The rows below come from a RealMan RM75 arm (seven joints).
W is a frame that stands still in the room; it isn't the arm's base.
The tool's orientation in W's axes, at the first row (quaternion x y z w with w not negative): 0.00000, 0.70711, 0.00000, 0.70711
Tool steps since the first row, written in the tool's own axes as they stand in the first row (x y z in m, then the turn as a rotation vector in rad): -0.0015, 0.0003, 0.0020, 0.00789, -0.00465, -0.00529; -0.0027, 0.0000, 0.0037, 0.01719, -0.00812, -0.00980; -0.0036, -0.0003, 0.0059, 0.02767, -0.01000, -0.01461; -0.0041, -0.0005, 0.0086, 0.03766, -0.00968, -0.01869; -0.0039, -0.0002, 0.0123, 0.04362, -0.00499, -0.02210; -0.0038, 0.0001, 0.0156, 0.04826, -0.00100, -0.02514; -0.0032, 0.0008, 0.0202, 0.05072, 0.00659, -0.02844; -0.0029, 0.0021, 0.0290, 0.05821, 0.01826, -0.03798; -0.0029, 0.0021, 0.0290, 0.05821, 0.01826, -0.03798; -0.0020, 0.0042, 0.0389, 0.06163, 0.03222, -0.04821; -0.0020, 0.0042, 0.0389, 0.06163, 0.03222, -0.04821; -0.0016, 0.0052, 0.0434, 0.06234, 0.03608, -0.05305; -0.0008, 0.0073, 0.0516, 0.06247, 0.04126, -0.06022
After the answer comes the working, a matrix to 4 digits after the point.
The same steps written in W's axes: 0.0020, 0.0003, 0.0015, -0.00529, -0.00465, -0.00789; 0.0037, 0.0000, 0.0027, -0.00980, -0.00812, -0.01719; 0.0059, -0.0003, 0.0036, -0.01461, -0.01000, -0.02767; 0.0086, -0.0005, 0.0041, -0.01869, -0.00968, -0.03766; 0.0123, -0.0002, 0.0039, -0.02210, -0.00499, -0.04362; 0.0156, 0.0001, 0.0038, -0.02514, -0.00100, -0.04826; 0.0202, 0.0008, 0.0032, -0.02844, 0.00659, -0.05072; 0.0290, 0.0021, 0.0029, -0.03798, 0.01826, -0.05821; 0.0290, 0.0021, 0.0029, -0.03798, 0.01826, -0.05821; 0.0389, 0.0042, 0.0020, -0.04821, 0.03222, -0.06163; 0.0389, 0.0042, 0.0020, -0.04821, 0.03222, -0.06163; 0.0434, 0.0052, 0.0016, -0.05305, 0.03608, -0.06234; 0.0516, 0.0073, 0.0008, -0.06022, 0.04126, -0.06247
The tool's axes in the first row as the columns of a matrix, in W's axes (rounded; the answer above uses it unrounded):
0.0000, 0.0000, 1.0000
0.0000, 1.0000, 0.0000
-1.0000, 0.0000, 0.0000

